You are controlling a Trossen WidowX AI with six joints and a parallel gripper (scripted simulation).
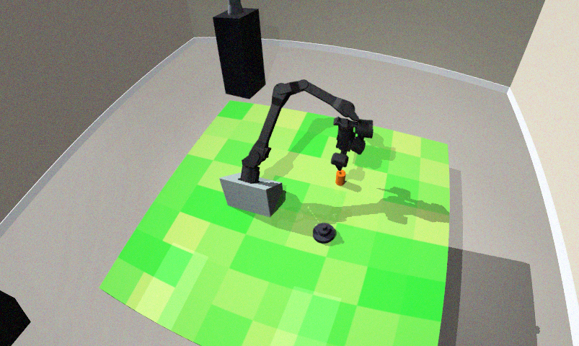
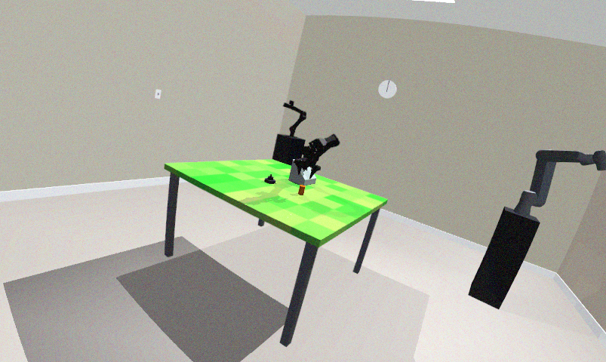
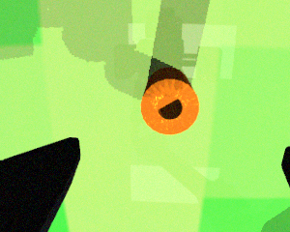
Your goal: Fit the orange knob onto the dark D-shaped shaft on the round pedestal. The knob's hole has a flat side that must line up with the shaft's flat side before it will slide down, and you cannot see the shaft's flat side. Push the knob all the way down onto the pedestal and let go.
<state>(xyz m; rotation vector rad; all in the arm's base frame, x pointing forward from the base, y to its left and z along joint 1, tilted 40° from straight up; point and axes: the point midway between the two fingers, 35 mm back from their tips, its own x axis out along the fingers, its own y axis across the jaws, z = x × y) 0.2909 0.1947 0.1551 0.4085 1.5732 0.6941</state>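
My gripper tip is 10 cm above the orange knob. From my gripper tip the other things lie so: round pedestal (27 cm to the right, 10 cm below, 4 cm ahead).
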